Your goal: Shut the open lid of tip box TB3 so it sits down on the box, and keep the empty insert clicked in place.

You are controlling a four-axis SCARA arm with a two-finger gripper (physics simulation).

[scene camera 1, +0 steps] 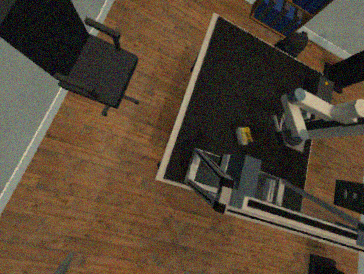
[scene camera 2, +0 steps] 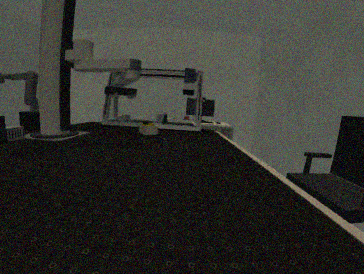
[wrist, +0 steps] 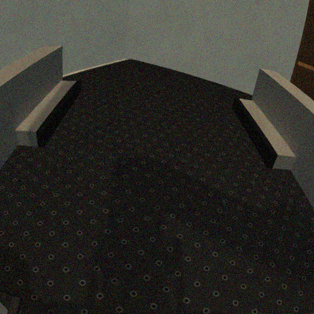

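Seen in the pictures: gripper, between the fingertips: (scene camera 1: 279, 114) (scene camera 2: 125, 95); arm's base, origin of its link: (scene camera 2: 55, 136).
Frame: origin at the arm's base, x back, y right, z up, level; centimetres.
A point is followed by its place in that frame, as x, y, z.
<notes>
The small tip box (scene camera 1: 244, 135) {-56.6, -25.9, 15.6} (scene camera 2: 148, 129) {-51.1, -15.9, 5.2}, pale with yellow on top, stands on the dark table top (scene camera 1: 225, 75) {-77.9, 22.8, 1.3} (scene camera 2: 165, 200) {-69.3, 50.6, 1.3} (wrist: 150, 200), close to the gantry frame. At this size and in this dim light I cannot make out its label, its lid's angle or the insert. My gripper (scene camera 1: 278, 122) (scene camera 2: 120, 91) {-40.5, -5.0, 24.0} (wrist: 160, 74) is shut on nothing; its two pale fingers stand at the left and right of the wrist view with a wide gap between them. It hangs above the table, to the right of the box in scene camera 1. The box does not show in the wrist view.
A gantry frame (scene camera 1: 295, 220) {-50.8, -65.3, 52.1} (scene camera 2: 199, 102) {-83.0, -50.5, 24.8} stands beside the box, with its rail raised above the table. My arm's column (scene camera 2: 50, 75) {-3.7, 6.5, 32.3} rises at the left in scene camera 2. An office chair (scene camera 1: 102, 67) (scene camera 2: 327, 192) stands off the table's edge.
</notes>
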